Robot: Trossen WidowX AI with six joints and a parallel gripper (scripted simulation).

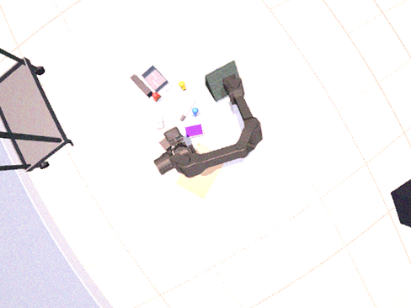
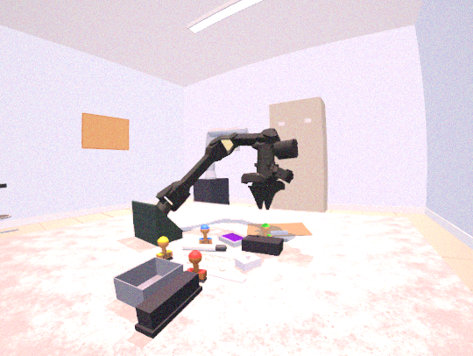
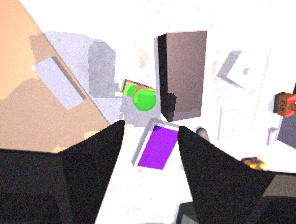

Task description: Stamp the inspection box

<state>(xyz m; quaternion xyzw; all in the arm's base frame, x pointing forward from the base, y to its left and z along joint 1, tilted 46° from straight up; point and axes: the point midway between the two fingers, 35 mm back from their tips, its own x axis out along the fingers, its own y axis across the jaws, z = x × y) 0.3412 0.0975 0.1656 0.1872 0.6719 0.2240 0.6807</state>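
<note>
My gripper tip is 1 cm short of the green-knobbed stamp and 9 cm above it. The rest, counted from my gripper tip: marker: 9 cm behind, 15 cm to the right, 10 cm below; then small white block: 5 cm ahead, 16 cm to the right, 9 cm below; then purple ink pad: 9 cm behind, 5 cm to the right, 10 cm below.
</note>
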